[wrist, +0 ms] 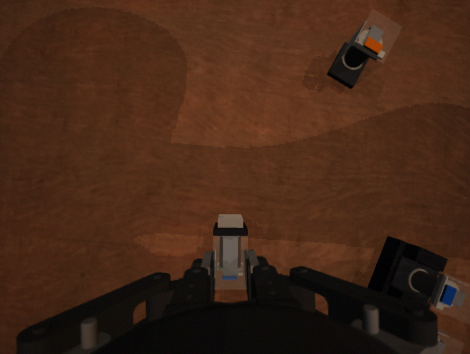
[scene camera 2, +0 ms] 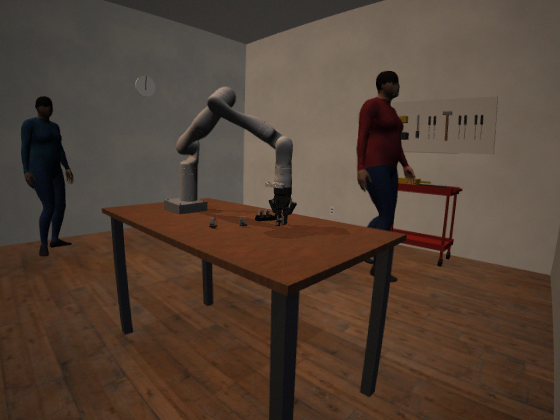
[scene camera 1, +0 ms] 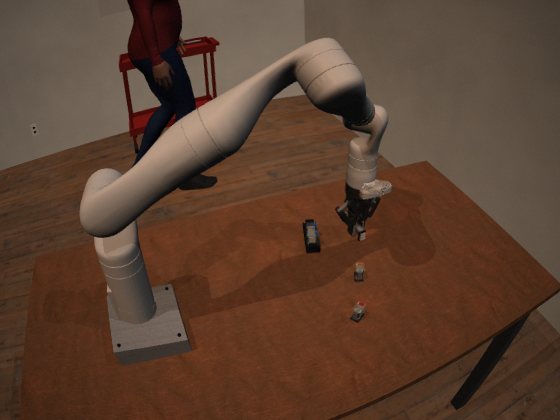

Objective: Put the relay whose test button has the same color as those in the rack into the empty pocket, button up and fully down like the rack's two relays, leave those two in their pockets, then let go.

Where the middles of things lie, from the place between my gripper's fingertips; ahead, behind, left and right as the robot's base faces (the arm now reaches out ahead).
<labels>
I see the black rack [wrist: 393,248] 12 cm behind my hand, 1 cm to the left of it and 1 cm above it. Also, from my hand: orange-button relay [wrist: 366,49] (6 cm behind, 16 cm to the right, 2 cm above); then blue-button relay [wrist: 230,235] (1 cm to the right, 1 cm above).
</labels>
